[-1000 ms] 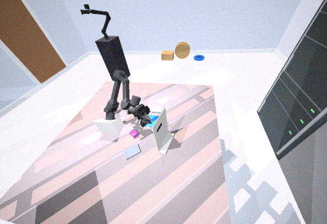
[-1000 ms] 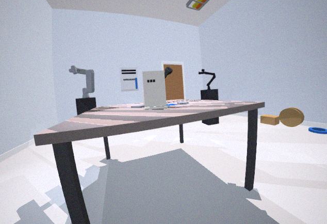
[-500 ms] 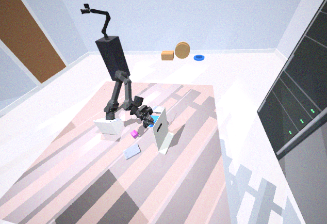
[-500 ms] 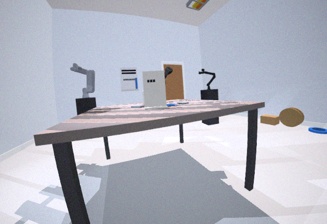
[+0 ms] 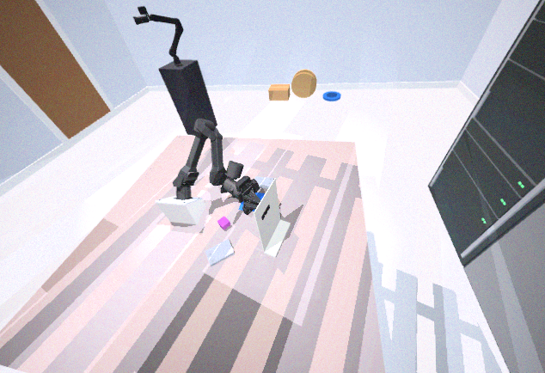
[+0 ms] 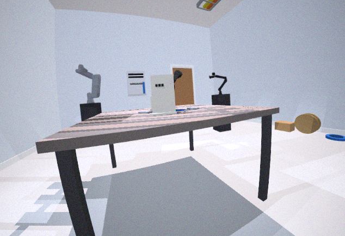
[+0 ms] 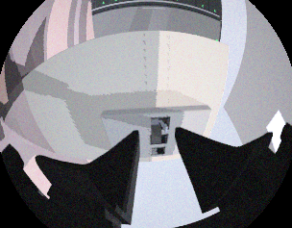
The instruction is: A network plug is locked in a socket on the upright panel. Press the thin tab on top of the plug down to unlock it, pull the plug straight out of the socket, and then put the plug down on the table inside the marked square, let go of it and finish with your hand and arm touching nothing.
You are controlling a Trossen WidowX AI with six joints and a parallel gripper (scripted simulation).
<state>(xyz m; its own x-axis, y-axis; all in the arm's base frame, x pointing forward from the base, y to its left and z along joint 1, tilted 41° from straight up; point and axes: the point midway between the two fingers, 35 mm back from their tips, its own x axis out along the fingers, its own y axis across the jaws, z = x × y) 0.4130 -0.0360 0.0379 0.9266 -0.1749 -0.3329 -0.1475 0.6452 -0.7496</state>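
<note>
My gripper tip is now 10 mm short of the light-grey plug. From my gripper tip the other things lie so: blue marked square: 140 mm behind, 150 mm to the left, 210 mm below; white upright panel: 30 mm ahead, 10 mm to the right, 80 mm below.
</note>
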